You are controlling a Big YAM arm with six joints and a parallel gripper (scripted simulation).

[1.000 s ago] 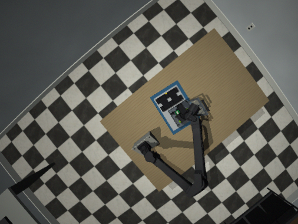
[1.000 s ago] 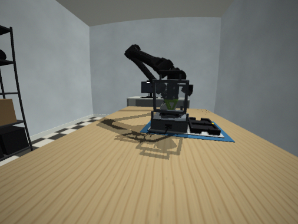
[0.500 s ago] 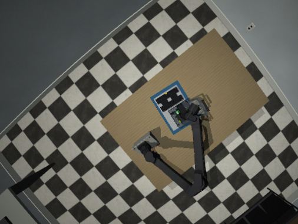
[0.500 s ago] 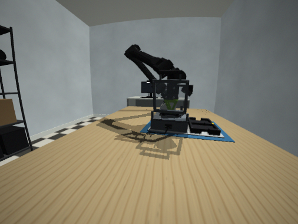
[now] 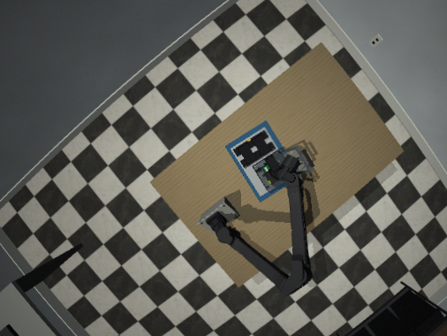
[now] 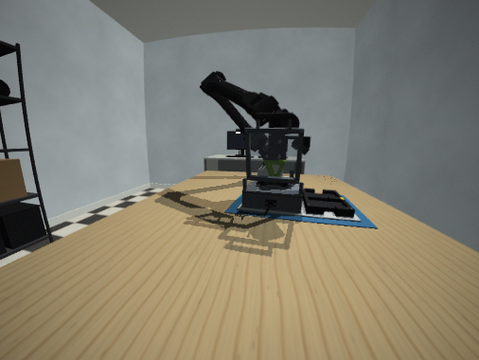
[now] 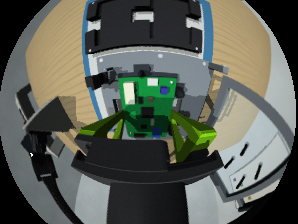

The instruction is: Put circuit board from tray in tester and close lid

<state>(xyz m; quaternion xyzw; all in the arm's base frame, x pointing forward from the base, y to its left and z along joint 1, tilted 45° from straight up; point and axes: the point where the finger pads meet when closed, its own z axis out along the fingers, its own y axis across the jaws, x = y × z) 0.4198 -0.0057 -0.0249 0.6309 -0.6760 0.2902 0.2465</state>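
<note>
The green circuit board lies right at my hand. From my hand the other things lie so: tester plate (10 mm ahead, 10 mm to the left, 10 mm below); clear lid (120 mm ahead, 10 mm to the right, 100 mm above).
</note>
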